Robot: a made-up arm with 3 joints. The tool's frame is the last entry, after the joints.
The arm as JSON. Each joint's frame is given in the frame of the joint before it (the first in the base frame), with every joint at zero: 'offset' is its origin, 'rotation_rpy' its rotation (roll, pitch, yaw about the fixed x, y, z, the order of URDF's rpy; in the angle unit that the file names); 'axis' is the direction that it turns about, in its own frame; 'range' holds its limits. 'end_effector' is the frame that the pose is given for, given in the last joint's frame.
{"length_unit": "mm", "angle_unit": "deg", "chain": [
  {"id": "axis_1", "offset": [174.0, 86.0, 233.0], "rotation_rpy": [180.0, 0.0, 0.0], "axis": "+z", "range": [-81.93, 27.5]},
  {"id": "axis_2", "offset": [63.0, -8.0, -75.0], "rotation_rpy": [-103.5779, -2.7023, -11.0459], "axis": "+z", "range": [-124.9, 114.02]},
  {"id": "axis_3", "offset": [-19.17, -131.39, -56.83], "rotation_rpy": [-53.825, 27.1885, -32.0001], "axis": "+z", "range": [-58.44, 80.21]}
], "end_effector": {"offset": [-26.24, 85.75, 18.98], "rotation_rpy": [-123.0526, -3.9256, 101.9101]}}
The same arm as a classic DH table. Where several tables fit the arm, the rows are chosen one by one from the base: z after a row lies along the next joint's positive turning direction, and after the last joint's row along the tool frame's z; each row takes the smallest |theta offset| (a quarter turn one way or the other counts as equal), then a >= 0, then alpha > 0; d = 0 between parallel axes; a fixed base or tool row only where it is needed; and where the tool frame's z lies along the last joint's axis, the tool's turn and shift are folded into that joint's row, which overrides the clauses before.
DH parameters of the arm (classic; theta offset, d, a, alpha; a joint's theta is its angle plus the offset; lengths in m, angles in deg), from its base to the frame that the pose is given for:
base (fixed): 26.30 0.0000 0.1941 180.00
axis_1: 14.60 -0.3068 0.0633 -103.56
axis_2: -53.25 0.0090 0.0891 -58.33
axis_3: -48.17 -0.0889 -0.0889 122.97
tool (fixed): 175.32 0.0142 0.0000 0.00
Joint limits (deg, base to tool): -81.93..27.50 -124.90..114.02 -58.44..80.21

